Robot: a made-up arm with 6 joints.
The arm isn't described. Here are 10 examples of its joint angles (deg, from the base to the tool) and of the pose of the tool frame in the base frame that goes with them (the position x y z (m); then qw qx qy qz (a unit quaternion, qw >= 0)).
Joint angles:
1: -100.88 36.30 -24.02 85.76 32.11 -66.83
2: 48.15 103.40 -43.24 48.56 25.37 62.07
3: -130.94 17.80 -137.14 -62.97 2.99 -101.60
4: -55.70 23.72 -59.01 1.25 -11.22 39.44
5: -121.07 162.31 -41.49 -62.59 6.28 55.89
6: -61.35 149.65 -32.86 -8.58 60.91 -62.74
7: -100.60 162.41 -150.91 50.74 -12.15 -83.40
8: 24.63 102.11 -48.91 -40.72 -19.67 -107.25
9: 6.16 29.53 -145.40 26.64 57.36 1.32
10: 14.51 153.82 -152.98 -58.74 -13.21 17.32
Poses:
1: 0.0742 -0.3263 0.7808 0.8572 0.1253 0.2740 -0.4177
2: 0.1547 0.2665 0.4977 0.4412 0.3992 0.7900 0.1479
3: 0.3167 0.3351 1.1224 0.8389 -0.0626 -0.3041 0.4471
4: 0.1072 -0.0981 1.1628 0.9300 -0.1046 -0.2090 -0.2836
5: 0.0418 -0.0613 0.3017 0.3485 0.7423 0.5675 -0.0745
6: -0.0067 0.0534 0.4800 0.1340 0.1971 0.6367 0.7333
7: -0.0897 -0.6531 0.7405 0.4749 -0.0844 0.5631 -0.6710
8: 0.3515 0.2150 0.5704 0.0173 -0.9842 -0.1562 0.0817
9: -0.3372 0.0580 1.1616 0.8703 -0.2824 -0.3449 0.2096
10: 0.5635 0.2484 0.8943 0.7889 -0.6017 0.0543 0.1124
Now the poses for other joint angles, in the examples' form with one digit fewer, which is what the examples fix.
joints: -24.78 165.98 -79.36 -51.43 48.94 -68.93
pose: 0.166 -0.126 0.358 0.147 0.508 -0.608 -0.592
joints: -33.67 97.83 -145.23 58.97 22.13 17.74
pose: 0.274 -0.101 1.263 0.959 0.150 -0.152 0.184
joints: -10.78 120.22 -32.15 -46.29 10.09 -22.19
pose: 0.166 0.003 0.393 0.267 -0.519 0.704 0.405
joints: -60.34 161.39 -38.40 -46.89 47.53 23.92
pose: -0.031 0.030 0.386 0.017 -0.253 -0.932 -0.258
